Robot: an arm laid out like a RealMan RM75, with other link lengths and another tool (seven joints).
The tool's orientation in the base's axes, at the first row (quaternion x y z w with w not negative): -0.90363, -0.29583, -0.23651, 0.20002
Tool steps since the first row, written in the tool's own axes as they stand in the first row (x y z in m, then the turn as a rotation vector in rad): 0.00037, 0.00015, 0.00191, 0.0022, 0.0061, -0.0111; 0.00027, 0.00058, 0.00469, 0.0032, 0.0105, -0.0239; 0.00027, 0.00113, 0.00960, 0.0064, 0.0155, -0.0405; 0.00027, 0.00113, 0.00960, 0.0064, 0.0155, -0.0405; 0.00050, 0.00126, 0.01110, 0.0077, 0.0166, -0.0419; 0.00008, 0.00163, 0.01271, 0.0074, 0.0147, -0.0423; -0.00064, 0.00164, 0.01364, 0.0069, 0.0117, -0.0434
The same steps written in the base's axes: 0.00095, 0.00101, -0.00137, 0.0020, -0.0091, 0.0088; 0.00201, 0.00204, -0.00377, 0.0015, -0.0184, 0.0187; 0.00387, 0.00409, -0.00786, 0.0018, -0.0290, 0.0328; 0.00387, 0.00409, -0.00786, 0.0018, -0.0290, 0.0328; 0.00458, 0.00485, -0.00898, 0.0030, -0.0300, 0.0344; 0.00501, 0.00519, -0.01059, 0.0015, -0.0289, 0.0350; 0.00479, 0.00534, -0.01174, -0.0011, -0.0274, 0.0362
